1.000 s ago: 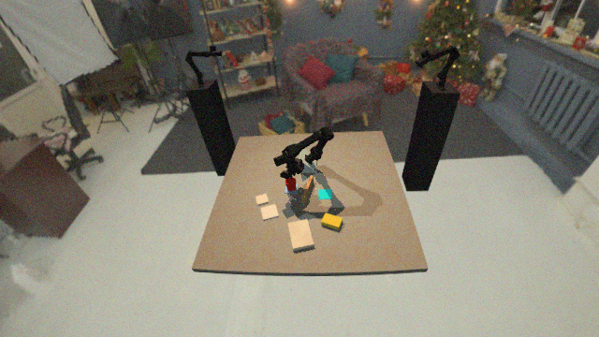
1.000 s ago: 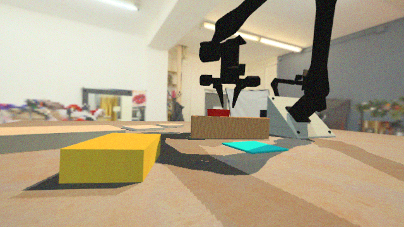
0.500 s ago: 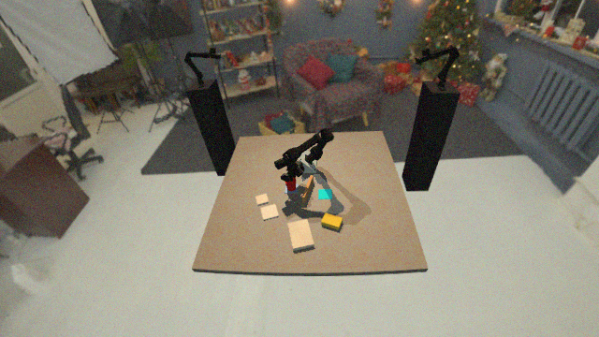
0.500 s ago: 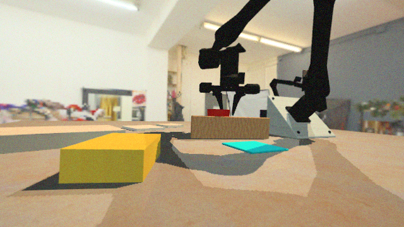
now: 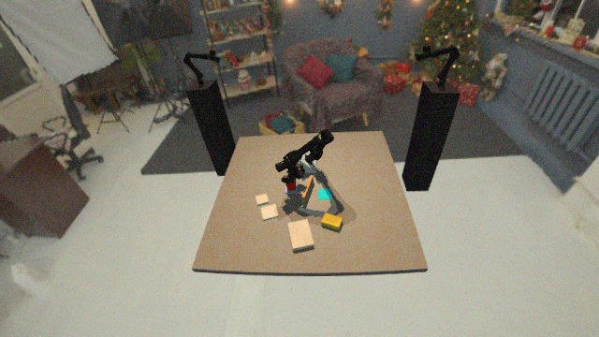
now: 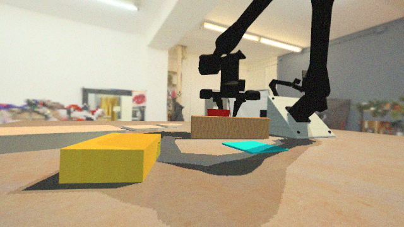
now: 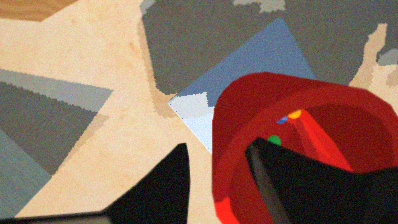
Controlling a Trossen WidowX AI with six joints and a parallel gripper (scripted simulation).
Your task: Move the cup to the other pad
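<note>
Now: gripper tip 3 cm short of the pale blue pad, 2 cm to the left of it and 4 cm above it. Round my gripper tip: tan wooden block (6 cm ahead, 10 cm to the left, 2 cm below); then red cup (3 cm ahead, 2 cm to the right); then cyan pad (8 cm ahead, 22 cm to the left, 4 cm below).
</note>
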